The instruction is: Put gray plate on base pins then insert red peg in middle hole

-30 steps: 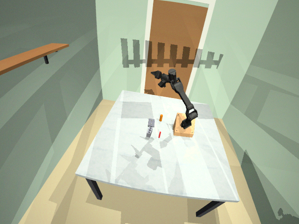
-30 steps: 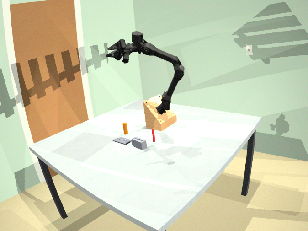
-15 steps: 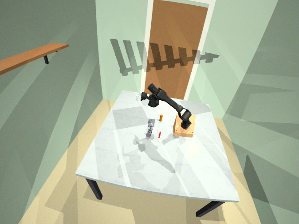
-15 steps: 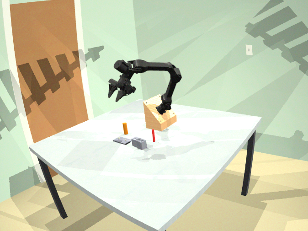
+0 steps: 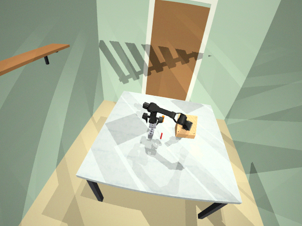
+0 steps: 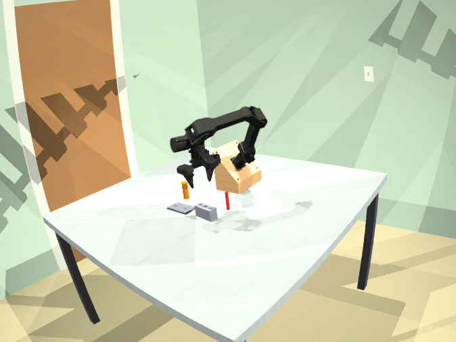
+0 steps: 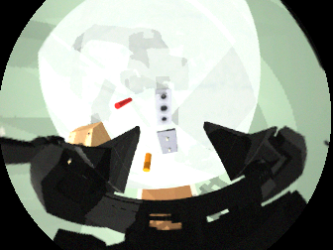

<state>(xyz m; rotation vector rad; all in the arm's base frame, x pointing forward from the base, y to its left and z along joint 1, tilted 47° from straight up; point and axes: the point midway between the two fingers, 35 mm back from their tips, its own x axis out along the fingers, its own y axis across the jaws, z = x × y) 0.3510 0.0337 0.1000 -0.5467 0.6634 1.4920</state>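
Now: the gray plate 10 mm behind my gripper tip and 110 mm below it. The rest, counted from my gripper tip: orange peg 110 mm behind, 230 mm to the right, 110 mm below; then red peg 110 mm behind, 30 mm to the left, 110 mm below; then base 10 mm behind, 160 mm to the right, 140 mm below.
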